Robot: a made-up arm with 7 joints.
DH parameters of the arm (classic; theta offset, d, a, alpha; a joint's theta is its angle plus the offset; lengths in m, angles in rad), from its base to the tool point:
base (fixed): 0 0.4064 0.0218 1.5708
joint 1: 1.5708 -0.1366 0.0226 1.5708
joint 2: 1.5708 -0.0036 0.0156 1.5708
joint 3: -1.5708 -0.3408 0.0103 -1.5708
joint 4: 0 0.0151 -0.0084 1.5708
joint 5: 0 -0.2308 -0.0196 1.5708
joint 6: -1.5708 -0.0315 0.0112 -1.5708
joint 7: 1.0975 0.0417 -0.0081 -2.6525
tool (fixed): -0.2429 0.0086 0 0
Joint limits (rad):
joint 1: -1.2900..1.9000
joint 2: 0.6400..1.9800
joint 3: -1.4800..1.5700
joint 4: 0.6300..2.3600
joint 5: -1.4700..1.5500
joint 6: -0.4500..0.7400
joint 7: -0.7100..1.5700
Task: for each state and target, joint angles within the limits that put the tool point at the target. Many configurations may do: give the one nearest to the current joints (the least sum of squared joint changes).
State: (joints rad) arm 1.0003 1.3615 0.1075 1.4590 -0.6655 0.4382 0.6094
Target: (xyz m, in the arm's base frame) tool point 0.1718 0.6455 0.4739
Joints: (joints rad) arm 1.0136 1.3999 0.0906 0.7682 -0.6793 0.1888 0.6692
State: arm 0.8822 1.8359 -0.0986 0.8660 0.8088 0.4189 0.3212
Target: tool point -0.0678 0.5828 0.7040
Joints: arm 0.7968 1.9800 0.6584 0.7313 0.8377 -0.0798 0.4413
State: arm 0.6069 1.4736 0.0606 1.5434 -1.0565 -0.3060 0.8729
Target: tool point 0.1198 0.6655 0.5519
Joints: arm 0.5389 1.7070 0.0969 0.7893 -1.0695 -0.4500 0.9360
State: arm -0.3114 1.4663 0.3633 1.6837 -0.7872 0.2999 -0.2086
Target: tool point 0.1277 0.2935 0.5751
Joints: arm 0.1868 1.8677 0.7964 2.3600 -0.2265 0.1332 -0.0937
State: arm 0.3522 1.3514 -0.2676 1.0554 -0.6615 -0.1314 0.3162
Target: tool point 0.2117 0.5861 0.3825
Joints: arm 0.2924 1.6011 -0.3767 1.1854 -0.6496 0.0009 0.2896
